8 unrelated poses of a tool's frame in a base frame.
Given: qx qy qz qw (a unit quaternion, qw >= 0); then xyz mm.
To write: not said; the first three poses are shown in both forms.
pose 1, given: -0.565 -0.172 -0.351 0.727 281.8 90.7 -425.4
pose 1, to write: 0.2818 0.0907 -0.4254 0.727 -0.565 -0.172 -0.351
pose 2, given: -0.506 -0.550 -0.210 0.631 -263.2 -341.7 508.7
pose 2, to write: -0.2632 -0.3417 0.5087 0.631 -0.506 -0.550 -0.210
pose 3, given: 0.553 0.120 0.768 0.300 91.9 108.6 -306.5
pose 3, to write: 0.0919 0.1086 -0.3065 0.300 0.553 0.120 0.768
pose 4, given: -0.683 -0.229 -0.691 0.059 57.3 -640.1 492.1
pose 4, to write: 0.0573 -0.6401 0.4921 0.059 -0.683 -0.229 -0.691
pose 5, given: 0.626 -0.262 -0.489 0.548 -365.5 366.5 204.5
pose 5, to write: -0.3655 0.3665 0.2045 0.548 0.626 -0.262 -0.489
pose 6, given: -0.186 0.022 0.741 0.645 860.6 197.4 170.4
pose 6, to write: 0.8606 0.1974 0.1704 0.645 -0.186 0.022 0.741
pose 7, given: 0.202 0.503 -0.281 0.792 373.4 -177.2 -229.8
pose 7, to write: 0.3734 -0.1772 -0.2298 0.792 0.202 0.503 -0.281
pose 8, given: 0.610 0.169 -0.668 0.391 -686.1 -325.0 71.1
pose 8, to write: -0.6861 -0.3250 0.0711 0.391 0.610 0.169 -0.668
